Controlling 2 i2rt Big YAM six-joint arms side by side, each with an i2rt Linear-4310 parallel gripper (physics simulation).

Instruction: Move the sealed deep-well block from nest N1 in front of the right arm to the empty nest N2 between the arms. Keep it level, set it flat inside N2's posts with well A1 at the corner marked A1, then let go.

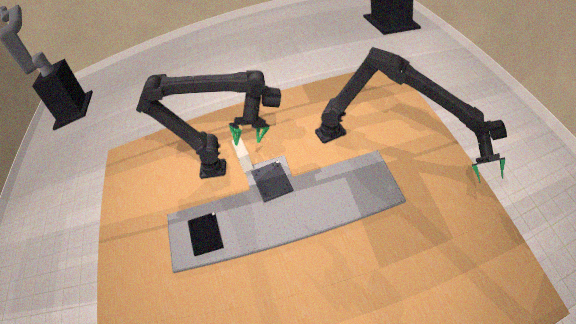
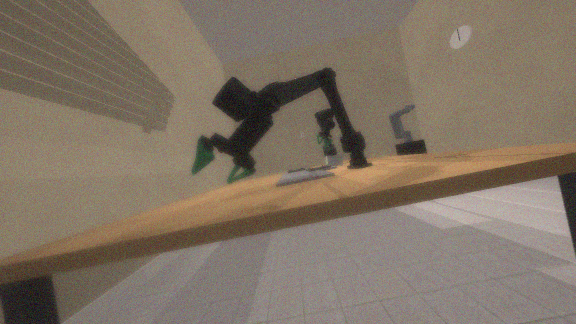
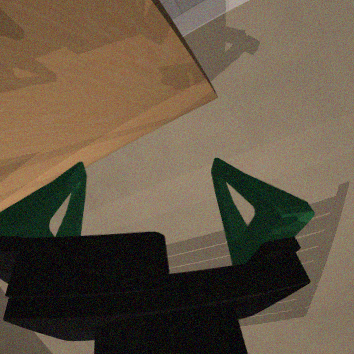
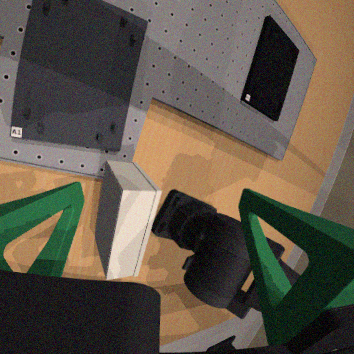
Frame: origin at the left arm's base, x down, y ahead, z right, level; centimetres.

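Seen in the pictures: left gripper, fingertip midpoint: (image 1: 491, 181) (image 2: 211, 178) (image 3: 150, 165); right gripper, fingertip midpoint: (image 1: 247, 144) (image 2: 322, 146) (image 4: 162, 193); left arm's base, link origin: (image 1: 330, 133) (image 2: 359, 167); right arm's base, link origin: (image 1: 213, 169) (image 4: 183, 217).
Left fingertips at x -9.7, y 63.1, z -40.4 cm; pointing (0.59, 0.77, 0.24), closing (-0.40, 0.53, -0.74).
Note:
Offsets run from my left fingertips to a thing's top centre. "pt": to the spot under its first point. Level surfaces: height alone.
A white box @[dx -0.3, dy -66.7, dz +79.6 cm] (image 1: 243, 157) (image 2: 334, 160) (image 4: 129, 230), which looks like the deep-well block, rests on a narrow side on the wood behind nest N2 @[dx +6.2, dy -50.2, dz +73.2 cm] (image 1: 272, 182) (image 4: 75, 80). N2 is a dark plate with short posts and an A1 label @[pt dx +7.2, dy -57.7, dz +67.6 cm] (image 4: 16, 132); no block stands on it. Nest N1 @[dx +6.6, dy -39.0, dz +105.7 cm] (image 1: 205, 234) (image 4: 272, 67) is a black rectangle with a white corner tag; no light block shows on it. My right gripper (image 1: 248, 142) (image 2: 326, 145) (image 4: 162, 193) is open above the box, without contact that I can see. My left gripper (image 1: 491, 179) (image 2: 211, 177) (image 3: 150, 165) is open and empty near the table edge.
Both nests sit on a grey perforated plate @[dx +8.4 cm] (image 1: 320, 210) (image 2: 300, 177) on the wooden table @[dx +9.7 cm] (image 1: 350, 280) (image 2: 210, 212) (image 3: 100, 110). The right arm's base (image 1: 213, 168) is left of the box. Another arm on a black pedestal (image 1: 62, 95) stands off the table.

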